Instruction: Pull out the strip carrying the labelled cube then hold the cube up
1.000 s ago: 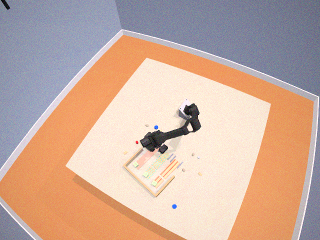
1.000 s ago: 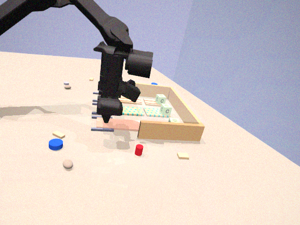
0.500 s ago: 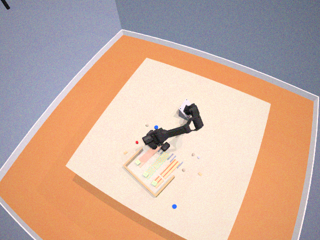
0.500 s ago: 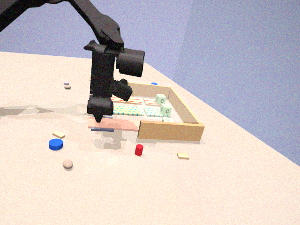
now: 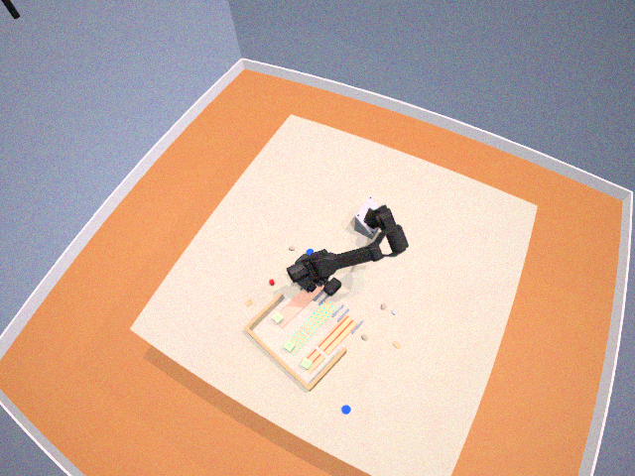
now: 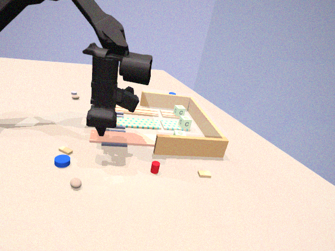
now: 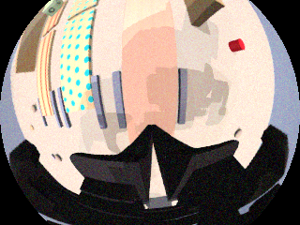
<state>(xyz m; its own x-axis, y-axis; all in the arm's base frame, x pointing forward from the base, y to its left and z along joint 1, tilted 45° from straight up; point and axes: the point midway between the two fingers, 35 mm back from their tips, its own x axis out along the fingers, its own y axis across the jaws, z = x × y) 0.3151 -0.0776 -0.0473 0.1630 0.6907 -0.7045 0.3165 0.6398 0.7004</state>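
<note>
My gripper tip is now 7 cm short of the red cylinder, 17 cm to the left of it and 1 cm below it.
</note>
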